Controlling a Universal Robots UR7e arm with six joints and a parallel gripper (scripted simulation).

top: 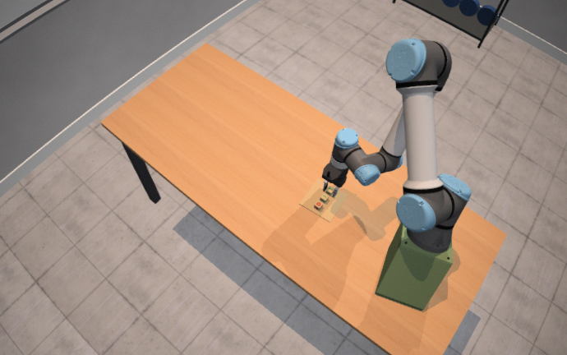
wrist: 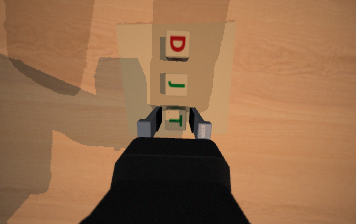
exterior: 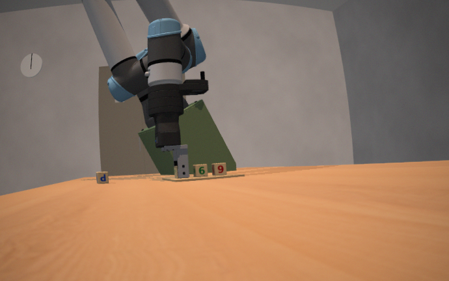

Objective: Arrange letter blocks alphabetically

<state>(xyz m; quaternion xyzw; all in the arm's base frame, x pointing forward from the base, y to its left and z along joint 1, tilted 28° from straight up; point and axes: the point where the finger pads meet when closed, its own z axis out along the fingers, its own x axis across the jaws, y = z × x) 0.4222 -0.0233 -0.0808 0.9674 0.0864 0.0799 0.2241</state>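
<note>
The thin tan mat lies 4 cm to the left of my hand, 2 cm below it and 1 cm behind it. Also, from my hand: red D block 8 cm to the left, 1 cm below, 1 cm behind; then blue-marked block 18 cm to the right, 2 cm behind, 1 cm below.
</note>
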